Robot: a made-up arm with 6 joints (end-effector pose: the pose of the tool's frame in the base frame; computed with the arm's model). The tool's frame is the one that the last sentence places. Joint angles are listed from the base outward.
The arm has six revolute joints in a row. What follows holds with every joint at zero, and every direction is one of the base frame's.
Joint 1 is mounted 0.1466 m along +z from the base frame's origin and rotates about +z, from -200 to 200 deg.
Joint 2 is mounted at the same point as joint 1 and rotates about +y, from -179.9 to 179.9 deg.
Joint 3 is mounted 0.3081 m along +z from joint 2 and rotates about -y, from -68 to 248 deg.
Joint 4 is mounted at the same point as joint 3 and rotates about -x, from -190 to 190 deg.
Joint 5 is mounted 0.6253 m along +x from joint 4 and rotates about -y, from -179.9 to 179.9 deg.
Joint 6 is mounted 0.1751 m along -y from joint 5 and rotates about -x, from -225 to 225 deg.
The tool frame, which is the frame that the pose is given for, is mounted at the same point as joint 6; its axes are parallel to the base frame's.
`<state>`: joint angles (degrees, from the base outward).
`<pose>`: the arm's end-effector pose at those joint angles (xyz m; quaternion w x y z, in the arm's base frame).
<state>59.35 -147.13 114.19 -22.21 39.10 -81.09</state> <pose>-0.0272 -0.3640 -0.7203 0.7476 0.4012 0.5206 -0.0959</pose>
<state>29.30 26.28 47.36 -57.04 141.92 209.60</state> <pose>0.7205 0.2951 0.5107 0.3740 -0.3374 0.5562 -0.6610</pose>
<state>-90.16 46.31 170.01 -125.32 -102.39 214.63</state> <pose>0.1012 0.0050 0.9589 0.5589 0.7659 0.3014 -0.1012</pose>
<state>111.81 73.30 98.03 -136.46 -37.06 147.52</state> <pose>-0.4572 0.8010 0.3872 0.3446 0.2964 -0.3590 0.8152</pose>
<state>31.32 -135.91 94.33 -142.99 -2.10 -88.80</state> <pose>-0.6667 -0.2420 -0.4880 0.0262 0.4798 -0.2689 -0.8348</pose>
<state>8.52 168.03 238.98 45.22 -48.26 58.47</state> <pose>0.1671 -0.0997 0.4768 0.7210 -0.6104 -0.0420 -0.3254</pose>
